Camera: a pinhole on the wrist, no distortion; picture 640 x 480 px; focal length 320.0 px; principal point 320.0 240.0 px. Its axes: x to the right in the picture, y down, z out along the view. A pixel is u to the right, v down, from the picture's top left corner.
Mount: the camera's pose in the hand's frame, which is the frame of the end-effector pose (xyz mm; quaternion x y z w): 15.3 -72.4 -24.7 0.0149 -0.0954 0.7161 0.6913
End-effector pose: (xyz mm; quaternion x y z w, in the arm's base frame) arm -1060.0 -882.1 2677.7 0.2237 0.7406 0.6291 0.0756
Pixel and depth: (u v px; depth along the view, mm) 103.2 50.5 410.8
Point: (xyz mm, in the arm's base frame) -1211.2 -503.8 2252.4
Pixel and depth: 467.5 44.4 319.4
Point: -1070.8 -507.8 2667.1
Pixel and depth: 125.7 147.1 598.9
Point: -1097.8 -406.2 2094.0
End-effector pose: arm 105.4 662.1 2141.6 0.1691 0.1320 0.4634 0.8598
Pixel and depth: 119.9 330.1 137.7
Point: 257.9 524.9 2153.9
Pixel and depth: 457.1 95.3 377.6
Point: 303.7 727.4 2499.9
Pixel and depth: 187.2 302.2 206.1
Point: 286.5 500.9 2211.1
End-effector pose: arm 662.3 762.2 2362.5 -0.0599 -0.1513 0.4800 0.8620
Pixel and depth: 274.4 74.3 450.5
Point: 784.9 806.3 2864.6
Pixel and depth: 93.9 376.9 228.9
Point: 779.8 526.7 2564.5
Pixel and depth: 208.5 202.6 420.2
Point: 784.1 617.1 2788.7
